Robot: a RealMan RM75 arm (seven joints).
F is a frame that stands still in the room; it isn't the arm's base.
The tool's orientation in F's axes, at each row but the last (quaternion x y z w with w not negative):
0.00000 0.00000 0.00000 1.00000
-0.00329 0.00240 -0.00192 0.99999
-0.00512 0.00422 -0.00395 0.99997
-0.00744 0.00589 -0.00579 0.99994
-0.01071 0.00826 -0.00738 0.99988
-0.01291 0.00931 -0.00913 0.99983
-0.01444 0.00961 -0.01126 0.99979
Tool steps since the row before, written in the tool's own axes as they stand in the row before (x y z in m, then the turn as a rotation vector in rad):
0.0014 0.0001 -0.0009 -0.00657 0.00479 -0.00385
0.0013 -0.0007 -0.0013 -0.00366 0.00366 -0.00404
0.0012 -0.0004 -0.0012 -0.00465 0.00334 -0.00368
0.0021 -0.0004 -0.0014 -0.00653 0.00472 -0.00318
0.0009 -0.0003 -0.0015 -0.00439 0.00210 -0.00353
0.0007 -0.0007 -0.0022 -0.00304 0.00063 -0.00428
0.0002 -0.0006 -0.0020 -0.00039 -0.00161 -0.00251
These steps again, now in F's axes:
0.0014 0.0001 -0.0009 -0.00657 0.00479 -0.00385
0.0013 -0.0007 -0.0013 -0.00367 0.00365 -0.00405
0.0012 -0.0004 -0.0012 -0.00465 0.00334 -0.00367
0.0021 -0.0004 -0.0014 -0.00651 0.00475 -0.00317
0.0009 -0.0003 -0.0015 -0.00442 0.00209 -0.00350
0.0006 -0.0008 -0.0022 -0.00311 0.00058 -0.00424
0.0001 -0.0007 -0.0020 -0.00047 -0.00167 -0.00245

